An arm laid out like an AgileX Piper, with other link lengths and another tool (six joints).
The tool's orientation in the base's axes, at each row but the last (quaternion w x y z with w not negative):
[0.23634, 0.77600, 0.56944, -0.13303]
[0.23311, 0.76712, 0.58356, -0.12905]
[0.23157, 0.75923, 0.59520, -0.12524]
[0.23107, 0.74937, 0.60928, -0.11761]
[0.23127, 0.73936, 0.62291, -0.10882]
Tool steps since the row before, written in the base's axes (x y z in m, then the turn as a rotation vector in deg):
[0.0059, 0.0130, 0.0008, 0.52, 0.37, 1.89]
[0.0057, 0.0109, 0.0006, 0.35, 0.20, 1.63]
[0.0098, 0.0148, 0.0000, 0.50, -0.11, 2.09]
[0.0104, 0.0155, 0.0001, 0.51, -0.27, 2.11]
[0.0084, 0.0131, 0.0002, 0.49, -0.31, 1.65]
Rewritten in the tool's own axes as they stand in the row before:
[0.0122, 0.0026, -0.0071, -0.43, 0.81, -1.77]
[0.0104, 0.0033, -0.0056, -0.50, 0.63, -1.47]
[0.0151, 0.0067, -0.0066, -0.94, 0.92, -1.70]
[0.0157, 0.0077, -0.0066, -1.08, 0.96, -1.64]
[0.0130, 0.0067, -0.0054, -0.91, 0.85, -1.22]

